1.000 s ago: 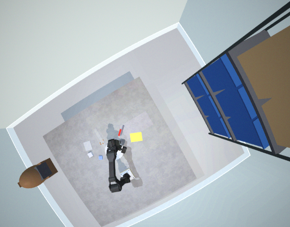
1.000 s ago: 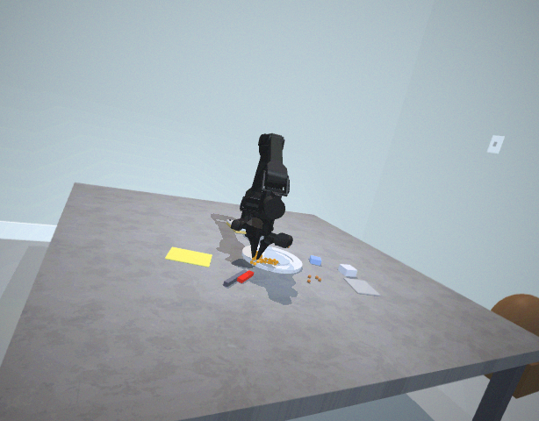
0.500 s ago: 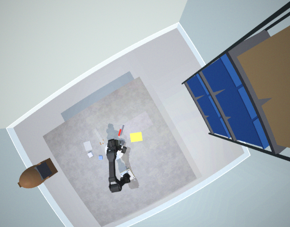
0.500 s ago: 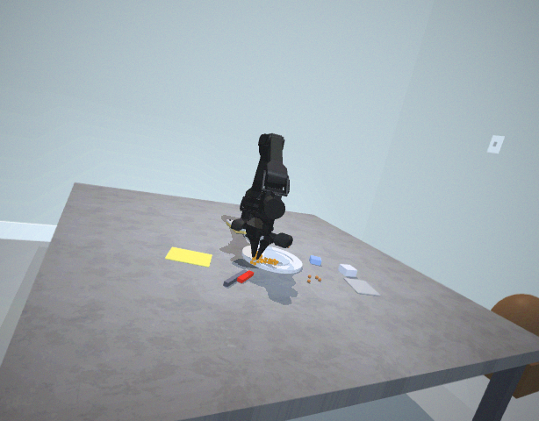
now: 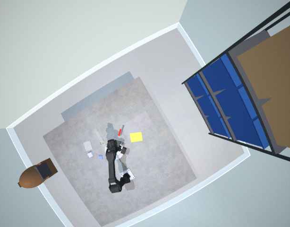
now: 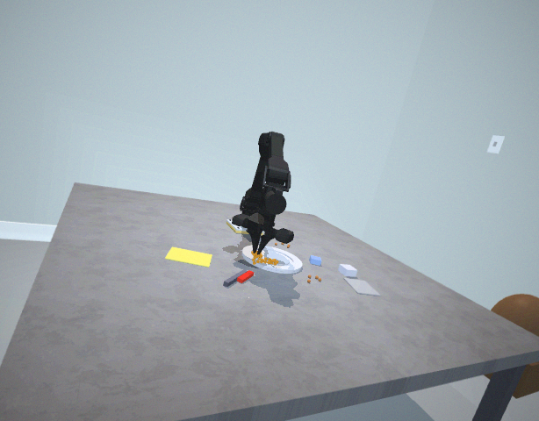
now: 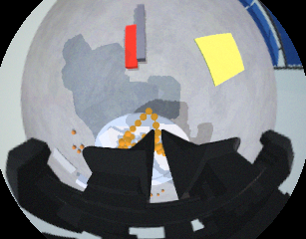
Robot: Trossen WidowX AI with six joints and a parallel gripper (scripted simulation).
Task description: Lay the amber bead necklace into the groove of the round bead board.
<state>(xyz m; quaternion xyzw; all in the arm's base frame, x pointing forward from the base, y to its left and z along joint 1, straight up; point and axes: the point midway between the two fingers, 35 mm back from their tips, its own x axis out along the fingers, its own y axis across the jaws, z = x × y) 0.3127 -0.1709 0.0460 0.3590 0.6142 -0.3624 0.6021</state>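
Now: the round white bead board 20 mm behind my gripper tip, 80 mm to the left of it and 20 mm below it. The rest, counted from my gripper tip: yellow sheet: 60 mm behind, 190 mm to the right, 30 mm below; then blue block: 20 mm ahead, 250 mm to the left, 20 mm below; then grey tool: 90 mm ahead, 110 mm to the right, 20 mm below.
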